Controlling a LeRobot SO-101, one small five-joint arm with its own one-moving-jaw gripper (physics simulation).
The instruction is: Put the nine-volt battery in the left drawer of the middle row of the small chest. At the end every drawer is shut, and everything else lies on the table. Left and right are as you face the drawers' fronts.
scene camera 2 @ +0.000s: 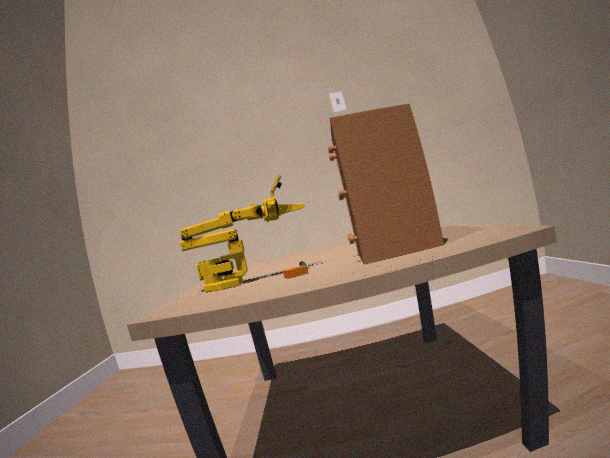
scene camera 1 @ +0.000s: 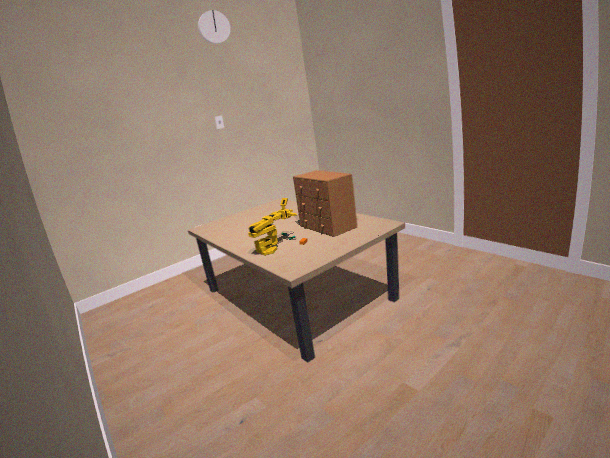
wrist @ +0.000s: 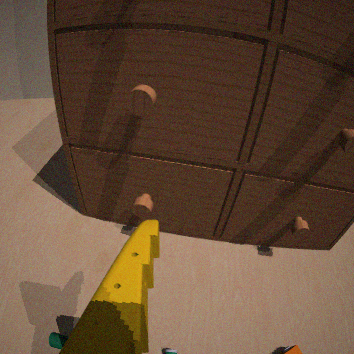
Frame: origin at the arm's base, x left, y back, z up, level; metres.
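Seen in the pictures: end effector, tool point: [scene camera 2: 303, 205] [scene camera 1: 292, 210] [wrist: 158, 233]; arm's base, origin of the base link: [scene camera 2: 231, 285] [scene camera 1: 270, 249].
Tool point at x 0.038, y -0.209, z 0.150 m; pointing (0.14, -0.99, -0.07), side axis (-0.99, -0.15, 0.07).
Note:
Pixels of each thing's top centre, then the offset from my tool point to it. "*": a spot on its surface instead.
- small chest, middle of its top: [scene camera 2: 366, 123] [scene camera 1: 321, 175] dx -0.057, dy -0.192, dz +0.159 m
- middle row, surface spot: [wrist: 200, 90] * dx -0.011, dy -0.106, dz +0.009 m
- nine-volt battery, middle of its top: [scene camera 2: 295, 268] [scene camera 1: 303, 239] dx -0.122, dy +0.046, dz -0.132 m
- second cylinder, surface spot: [wrist: 170, 351] * dx -0.014, dy +0.022, dz -0.140 m
The small chest [scene camera 1: 343, 205] [scene camera 2: 390, 185] stands on the table with its drawers shut. The left drawer of the middle row [scene camera 1: 308, 209] [wrist: 200, 90] is flush, and its round knob [wrist: 144, 100] shows at upper left in the wrist view. The nine-volt battery [scene camera 1: 303, 241] [scene camera 2: 296, 271] is an orange block lying on the table between arm and chest; part of it [wrist: 291, 350] shows at the wrist view's bottom edge. My gripper [scene camera 1: 290, 207] [scene camera 2: 291, 191] is fully open and empty, raised in front of the chest. Its fixed jaw [wrist: 132, 270] points at the chest's lower left; the moving jaw is outside the wrist view.
Two small green cylinders [scene camera 1: 285, 234] [wrist: 57, 340] lie on the table [scene camera 1: 260, 212] [scene camera 2: 345, 285] near the orange battery; the second cylinder [wrist: 170, 351] is cut by the wrist view's bottom edge. The knobs of the bottom drawers [wrist: 144, 202] [wrist: 301, 225] stick out towards the arm.

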